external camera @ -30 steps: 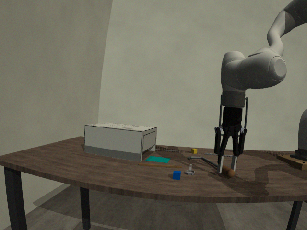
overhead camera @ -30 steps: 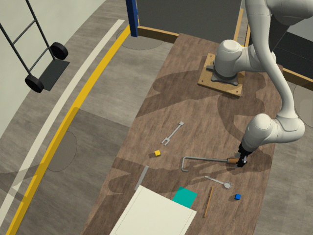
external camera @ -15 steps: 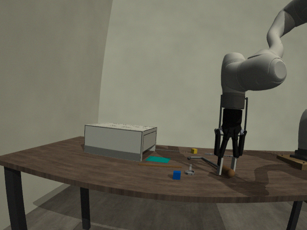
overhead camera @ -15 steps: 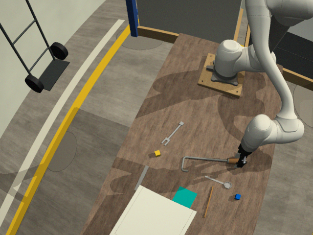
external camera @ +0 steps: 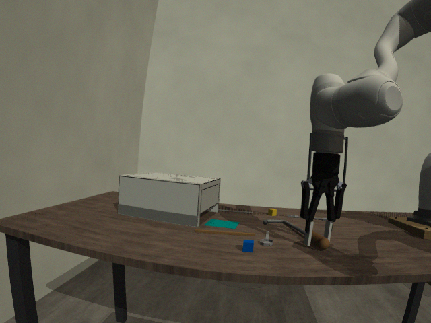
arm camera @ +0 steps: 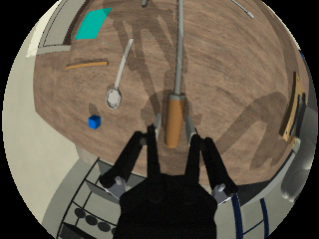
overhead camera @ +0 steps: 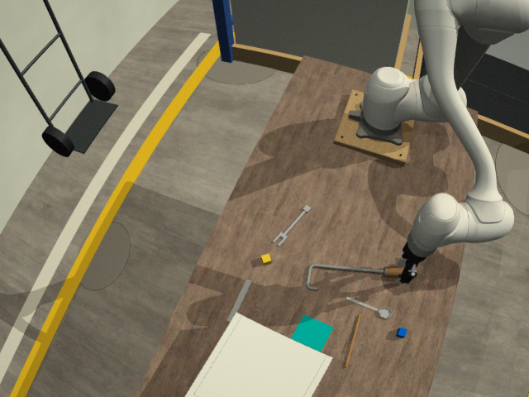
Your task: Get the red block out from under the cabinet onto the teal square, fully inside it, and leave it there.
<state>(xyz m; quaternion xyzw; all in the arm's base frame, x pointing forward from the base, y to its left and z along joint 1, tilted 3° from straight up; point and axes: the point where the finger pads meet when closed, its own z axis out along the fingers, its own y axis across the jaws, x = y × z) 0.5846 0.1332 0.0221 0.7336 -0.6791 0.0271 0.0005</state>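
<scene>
Right now the fork-ended tool is 110 mm behind my hand, 380 mm to the right of it and 30 mm below it. Also, from my hand: blue block: 200 mm ahead, 40 mm to the left, 20 mm below; then wooden stick: 240 mm ahead, 110 mm to the right, 30 mm below; then teal square: 250 mm ahead, 240 mm to the right, 40 mm below.
</scene>
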